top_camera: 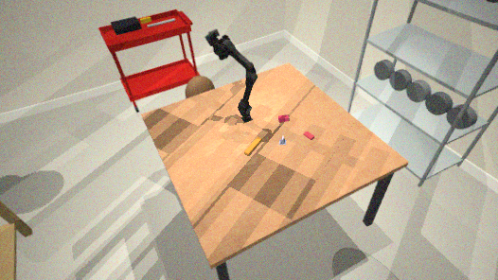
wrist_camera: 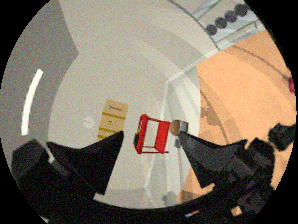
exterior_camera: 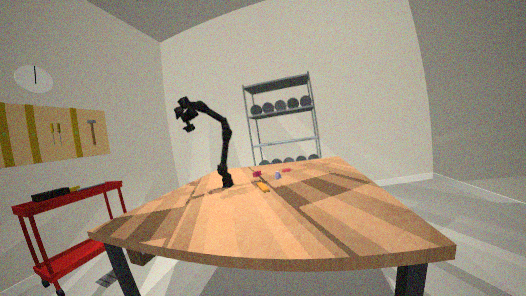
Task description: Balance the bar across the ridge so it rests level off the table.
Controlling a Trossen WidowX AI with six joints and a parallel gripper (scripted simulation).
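Now: the bar 550 mm ahead of my gripper tip, 470 mm below it and 60 mm to the right of it. Also, from my gripper tip: magenta block: 660 mm ahead, 470 mm below, 300 mm to the left.
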